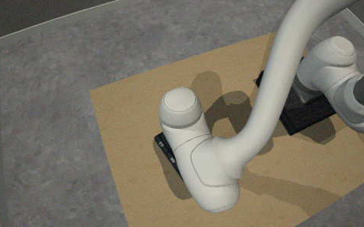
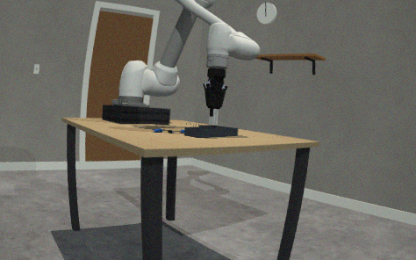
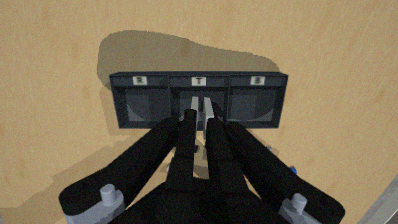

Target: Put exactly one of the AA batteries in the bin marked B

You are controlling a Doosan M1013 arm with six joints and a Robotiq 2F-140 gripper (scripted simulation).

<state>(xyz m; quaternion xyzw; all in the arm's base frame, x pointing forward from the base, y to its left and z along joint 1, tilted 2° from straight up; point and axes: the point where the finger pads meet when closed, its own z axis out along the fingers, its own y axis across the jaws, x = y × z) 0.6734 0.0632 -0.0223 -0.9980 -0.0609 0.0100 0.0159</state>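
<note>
My hand is 60 mm above the bin strip. The rest, counted from my hand: black battery 90 mm behind, 70 mm below, 10 mm to the left; then red battery 150 mm behind, 70 mm below, 10 mm to the left.
</note>
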